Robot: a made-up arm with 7 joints.
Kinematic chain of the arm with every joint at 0, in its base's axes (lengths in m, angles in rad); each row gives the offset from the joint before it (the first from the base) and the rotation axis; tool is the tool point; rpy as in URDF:
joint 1: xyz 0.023 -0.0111 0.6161 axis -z
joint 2: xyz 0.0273 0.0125 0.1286 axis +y
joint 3: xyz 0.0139 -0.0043 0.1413 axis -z
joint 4: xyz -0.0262 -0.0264 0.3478 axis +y
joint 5: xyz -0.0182 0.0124 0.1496 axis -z
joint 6: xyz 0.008 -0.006 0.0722 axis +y
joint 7: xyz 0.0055 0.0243 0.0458 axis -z
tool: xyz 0.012 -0.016 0.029 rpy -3.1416 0 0
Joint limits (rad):
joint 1: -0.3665..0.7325
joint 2: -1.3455..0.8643
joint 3: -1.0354..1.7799
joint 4: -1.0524..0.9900
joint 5: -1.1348..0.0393
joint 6: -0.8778..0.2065
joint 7: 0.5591..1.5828
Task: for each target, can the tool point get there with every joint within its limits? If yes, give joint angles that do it. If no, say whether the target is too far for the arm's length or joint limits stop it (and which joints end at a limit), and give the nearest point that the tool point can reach.
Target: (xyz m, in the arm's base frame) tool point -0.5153 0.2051 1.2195
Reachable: yes | joints 0.4303 -0.8827 -0.0490 0.1778 -0.4836 -0.7416 1.0606
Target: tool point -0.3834 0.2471 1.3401
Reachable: yes | joints 0.5663 -0.7538 -0.5765 0.2128 -0.8701 -0.1743 1.0129
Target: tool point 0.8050 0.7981 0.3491
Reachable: no: too far | nearest point 0.5948 0.3259 0.9957 | short by 0.828 m
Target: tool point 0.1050 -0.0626 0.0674
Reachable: no: joint limits stop it (at a limit: joint 1, joint 2, joint 4, joint 6, joint 7) | nearest point -0.5022 -0.2436 0.6008 | short by 0.828 m
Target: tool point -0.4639 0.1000 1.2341
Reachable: yes | joints 0.1117 -0.4792 0.2437 -0.8280 -0.5397 -0.0883 1.0305
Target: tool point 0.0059 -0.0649 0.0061
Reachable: no: joint limits stop it (at a limit: joint 1, joint 2, joint 4, joint 6, joint 7) | nearest point -0.5085 -0.2281 0.5992 | short by 0.802 m
